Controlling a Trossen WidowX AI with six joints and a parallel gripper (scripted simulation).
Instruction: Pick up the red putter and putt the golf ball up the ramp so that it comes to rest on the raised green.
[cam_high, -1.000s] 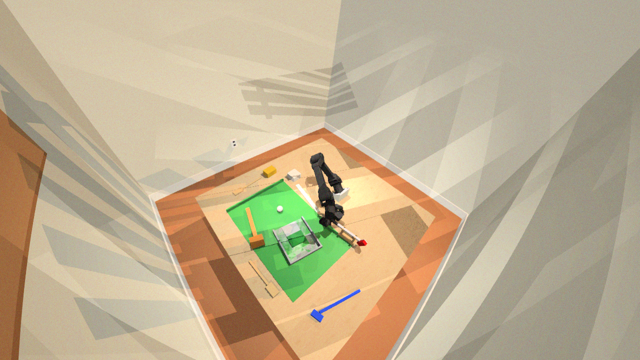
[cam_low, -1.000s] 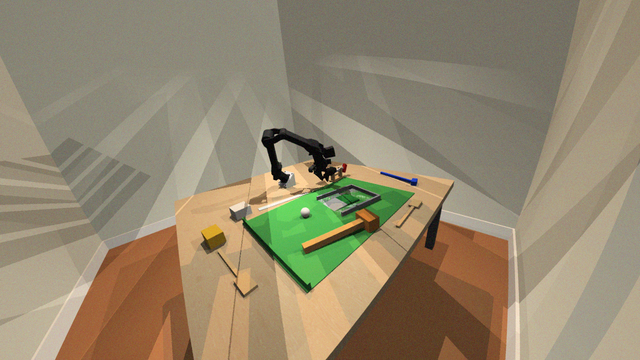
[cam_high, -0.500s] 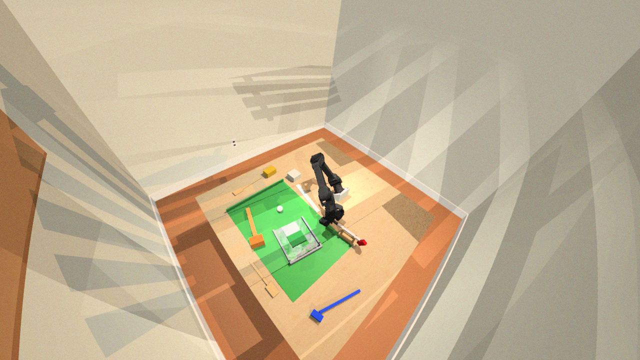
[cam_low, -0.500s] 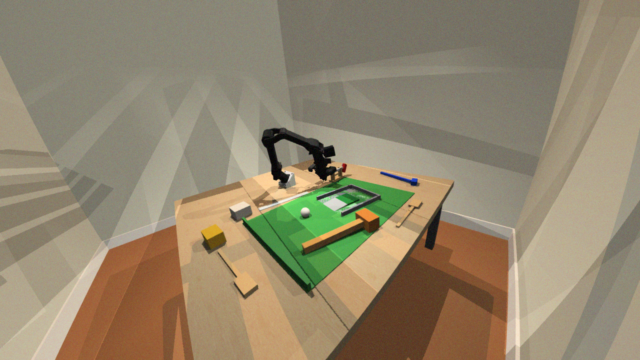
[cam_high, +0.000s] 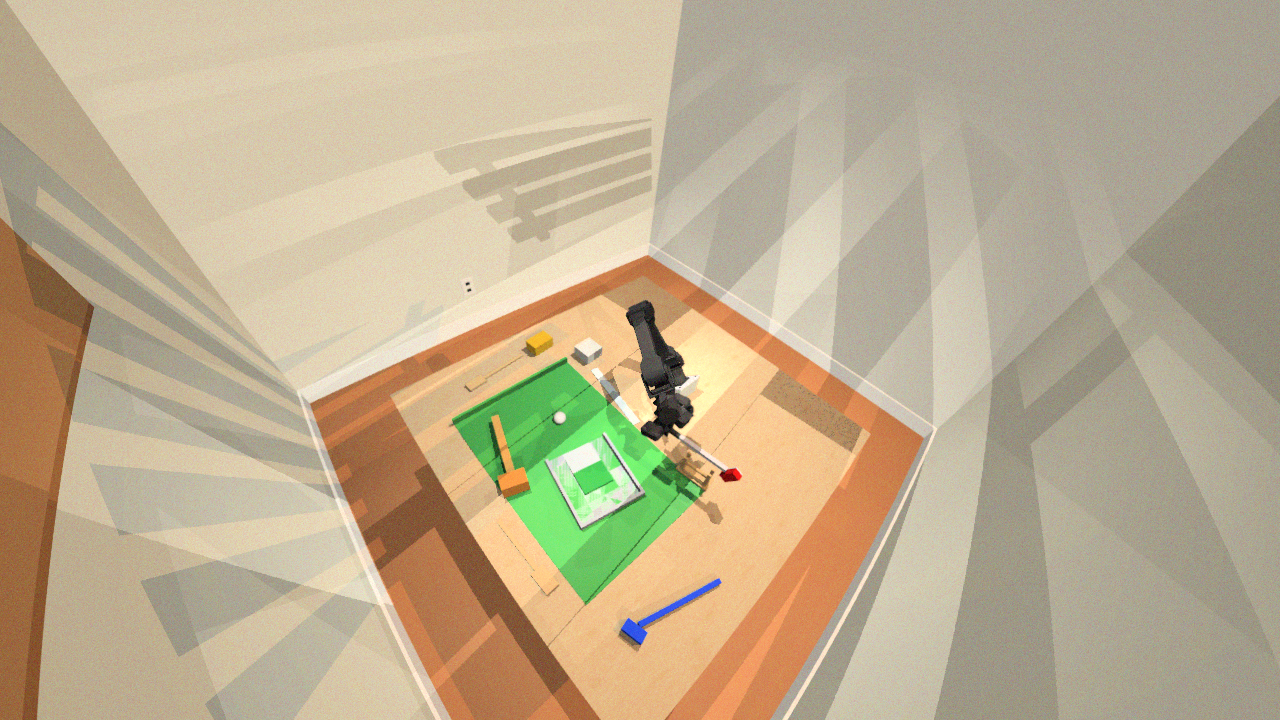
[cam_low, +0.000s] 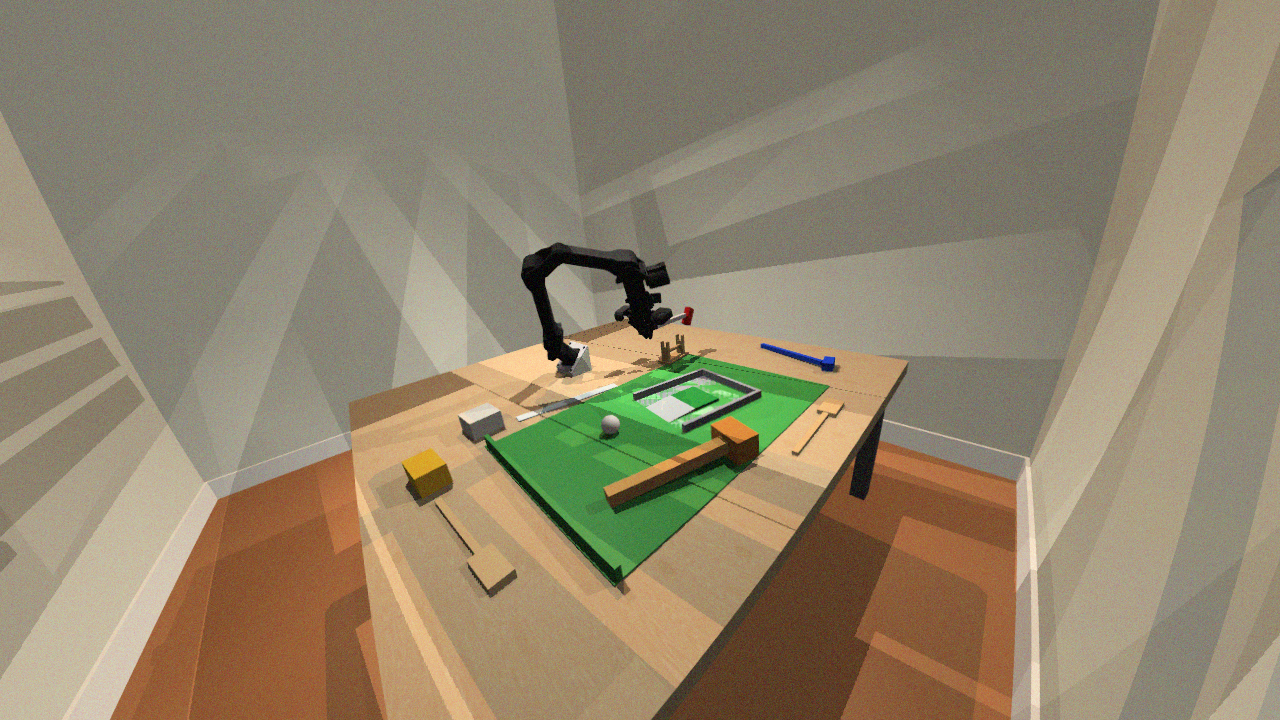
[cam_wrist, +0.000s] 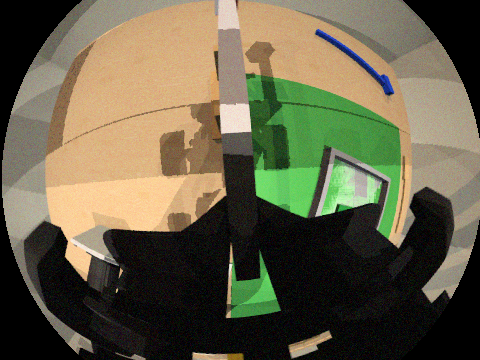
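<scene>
The white strip lies 80 mm behind my gripper tip, 280 mm to the right of it and 110 mm below it. From my gripper tip the other things lie so: small wooden rack: 130 mm to the left, 80 mm below; then green mat: 210 mm ahead, 210 mm to the right, 110 mm below; then red putter: 110 mm to the left, 20 mm above.
</scene>
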